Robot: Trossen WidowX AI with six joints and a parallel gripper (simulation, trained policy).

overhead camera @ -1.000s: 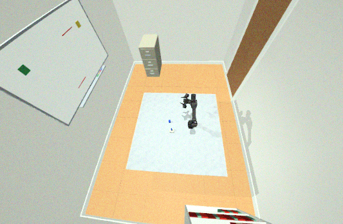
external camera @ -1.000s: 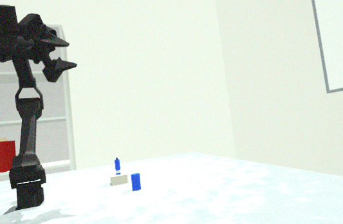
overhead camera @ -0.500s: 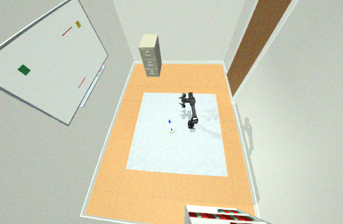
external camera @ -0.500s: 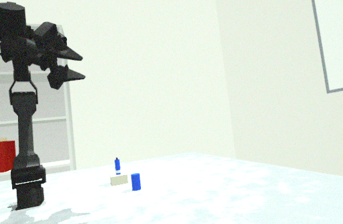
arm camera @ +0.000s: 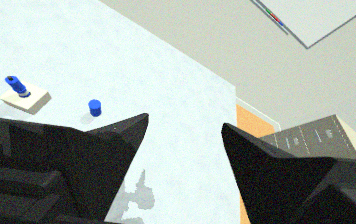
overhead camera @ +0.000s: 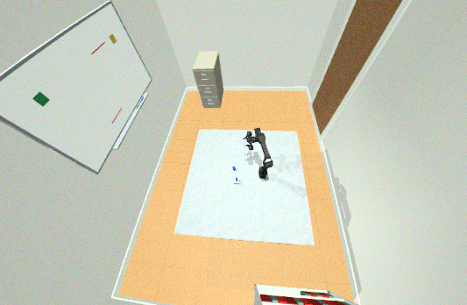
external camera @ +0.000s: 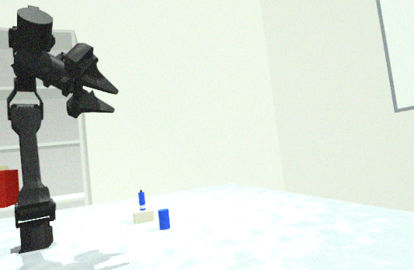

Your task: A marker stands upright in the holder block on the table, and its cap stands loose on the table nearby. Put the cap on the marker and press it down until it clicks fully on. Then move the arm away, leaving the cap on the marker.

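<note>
Right now the blue cap is 100 mm ahead of my gripper tip, 160 mm to the left of it and 300 mm below it. The rest, counted from my gripper tip: cream holder block: 60 mm ahead, 300 mm to the left, 310 mm below.
</note>
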